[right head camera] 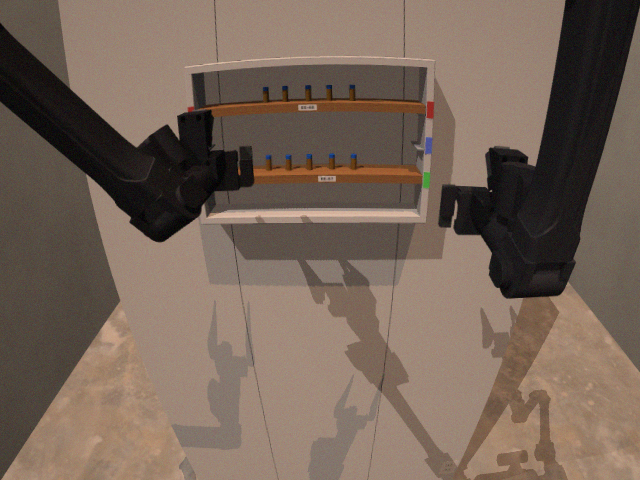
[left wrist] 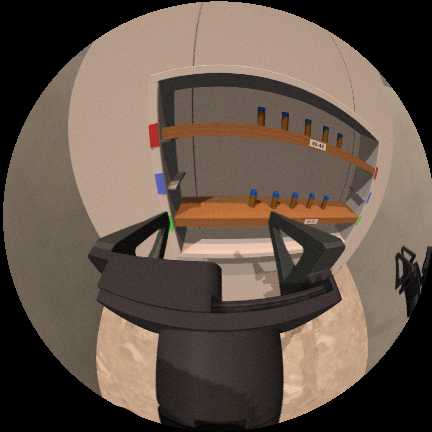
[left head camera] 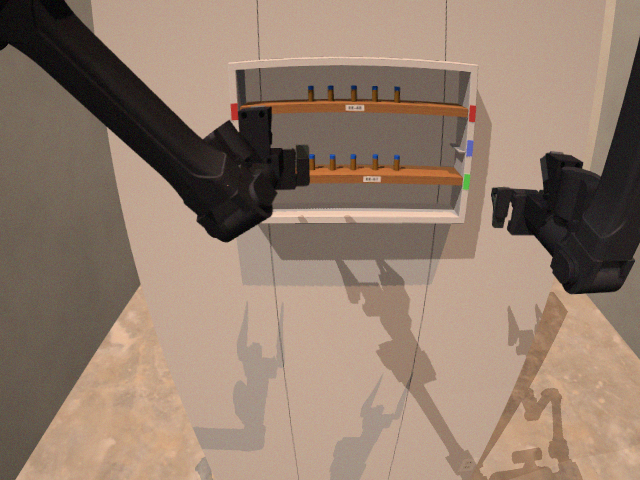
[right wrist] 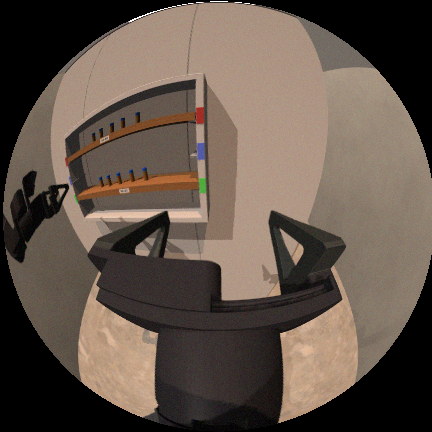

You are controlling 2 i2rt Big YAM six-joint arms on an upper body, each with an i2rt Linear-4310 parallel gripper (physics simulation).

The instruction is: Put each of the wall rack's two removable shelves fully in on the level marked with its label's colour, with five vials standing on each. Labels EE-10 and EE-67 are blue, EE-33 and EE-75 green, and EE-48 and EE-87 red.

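Places are measured from the left arm's base along level axes (x left, y back, z up), in centimetres.
Pixels of known places: left gripper, fingertip midpoint: point(left wrist: 218, 216) point(right wrist: 62, 188); right gripper, fingertip midpoint: point(right head camera: 469, 190) point(left wrist: 399, 249) point(left head camera: 516, 192) point(right wrist: 218, 215).
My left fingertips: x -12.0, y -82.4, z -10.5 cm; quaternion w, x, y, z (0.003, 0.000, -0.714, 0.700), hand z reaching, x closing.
Ahead of a thing's pixels: the offset from my left fingertips to its top centre.
The white wall rack point(left head camera: 361, 217) point(right head camera: 320, 219) point(left wrist: 154, 105) point(right wrist: 200, 95) holds two brown shelves. The EE-48 shelf {dx -15.5, dy -12.5, dz +8.2 cm} point(left head camera: 413, 109) point(right head camera: 377, 107) point(left wrist: 215, 131) point(right wrist: 160, 121) lies on the red level, with several upright blue-capped vials {dx -15.2, dy -12.3, dz +11.5 cm} point(left head camera: 353, 94) point(right head camera: 308, 93). The EE-67 shelf {dx -15.5, dy -12.5, dz -6.8 cm} point(left head camera: 413, 179) point(right head camera: 377, 178) point(left wrist: 225, 220) point(right wrist: 165, 187) lies on the green level, also with several upright vials {dx -15.1, dy -12.3, dz -3.5 cm} point(left head camera: 353, 162) point(right head camera: 309, 162). My left gripper point(left head camera: 287, 169) point(right head camera: 231, 169) point(left wrist: 218, 216) is open before the rack's lower left, hiding part of it in the head views. My right gripper point(left head camera: 511, 209) point(right head camera: 460, 209) point(right wrist: 218, 215) is open, right of the rack.
The blue level, marked by a blue patch point(left head camera: 469, 148) point(right head camera: 428, 145) point(left wrist: 160, 183) point(right wrist: 201, 151), bears no shelf; its bracket point(left head camera: 458, 148) point(left wrist: 176, 181) sticks out from the side wall. Arm shadows fall on the wall below the rack. Grey side walls stand at both sides.
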